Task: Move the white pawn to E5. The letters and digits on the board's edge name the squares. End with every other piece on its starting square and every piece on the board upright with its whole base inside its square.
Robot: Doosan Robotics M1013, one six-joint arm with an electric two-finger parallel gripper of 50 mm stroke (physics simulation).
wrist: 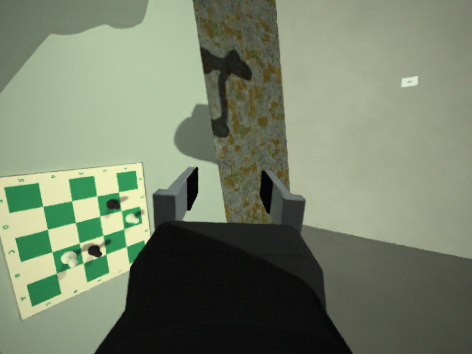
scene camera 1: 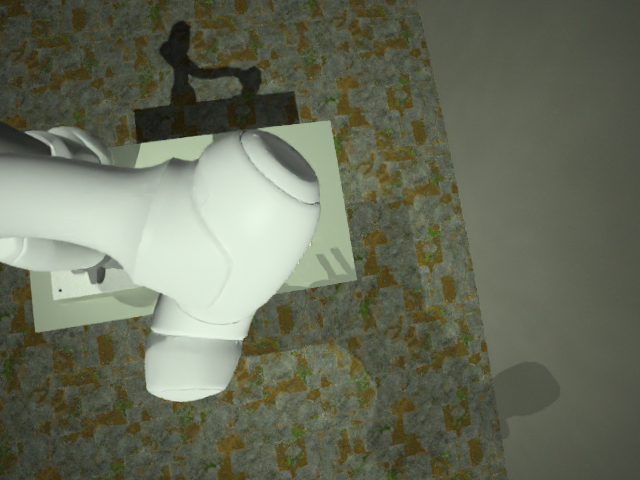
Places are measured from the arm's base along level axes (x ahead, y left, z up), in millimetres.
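Where they show: gripper, fingertip midpoint: point(wrist: 229, 181).
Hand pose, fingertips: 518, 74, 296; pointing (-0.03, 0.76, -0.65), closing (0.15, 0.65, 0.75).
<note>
After its pixels a point has its place, as x, y, z.
The green and cream board point(wrist: 61, 189) @[542, 15, -23] lies at the lower left in the wrist view. E5 point(wrist: 22, 197) @[540, -33, -23] is its upper-left corner square in this view and is bare. A larger white piece point(wrist: 70, 259) @[654, -3, -3] appears to stand on B4, a smaller white piece point(wrist: 132, 219) @[627, 106, -2] on C1. I cannot tell for sure which one is the pawn. A black piece point(wrist: 95, 251) @[658, 33, -2] appears to be on B3, another black piece point(wrist: 113, 204) @[586, 80, -2] on D2. My gripper point(wrist: 229, 181) @[518, 74, 296] is open and empty, tilted, its fingers right of the board in the wrist view. The arm hides gripper and board in the scene view.
The pale table top point(scene camera 1: 333, 206) @[824, 59, -29] point(wrist: 90, 100) @[399, 90, -29] bears the board and, at the left in the scene view, the white robot base plate point(scene camera 1: 67, 289) @[-118, -139, -1]. The arm point(scene camera 1: 248, 222) @[660, -87, 668] stretches over the table. Patterned floor point(scene camera 1: 310, 413) point(wrist: 250, 145) surrounds the table. Arm shadows fall on both.
</note>
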